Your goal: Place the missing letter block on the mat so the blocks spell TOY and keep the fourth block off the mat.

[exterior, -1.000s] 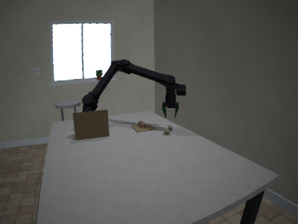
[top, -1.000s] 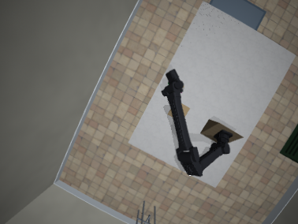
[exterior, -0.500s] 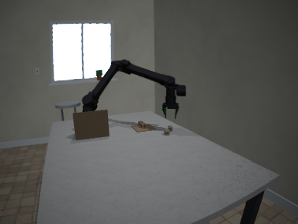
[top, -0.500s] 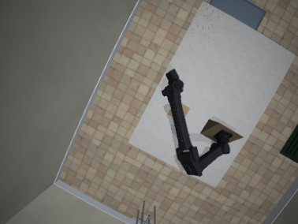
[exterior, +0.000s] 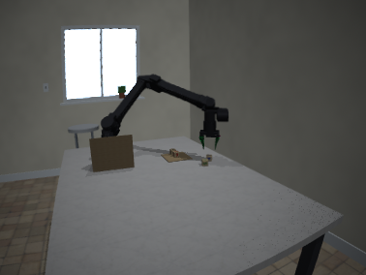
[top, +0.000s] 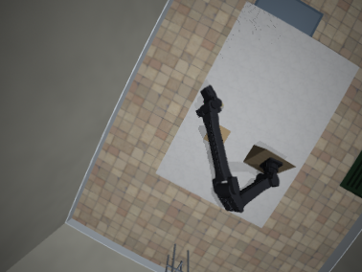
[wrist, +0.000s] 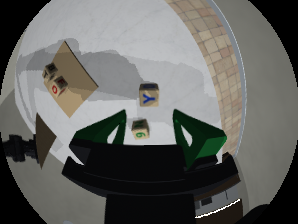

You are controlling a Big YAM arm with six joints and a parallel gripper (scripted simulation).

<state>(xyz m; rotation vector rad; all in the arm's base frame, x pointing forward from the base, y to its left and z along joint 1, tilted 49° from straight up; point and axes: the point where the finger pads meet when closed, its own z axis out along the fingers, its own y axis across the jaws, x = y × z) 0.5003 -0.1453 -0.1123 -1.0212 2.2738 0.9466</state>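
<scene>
The mat is 15 cm to the left of my hand, 13 cm behind it and 7 cm below it.
</scene>
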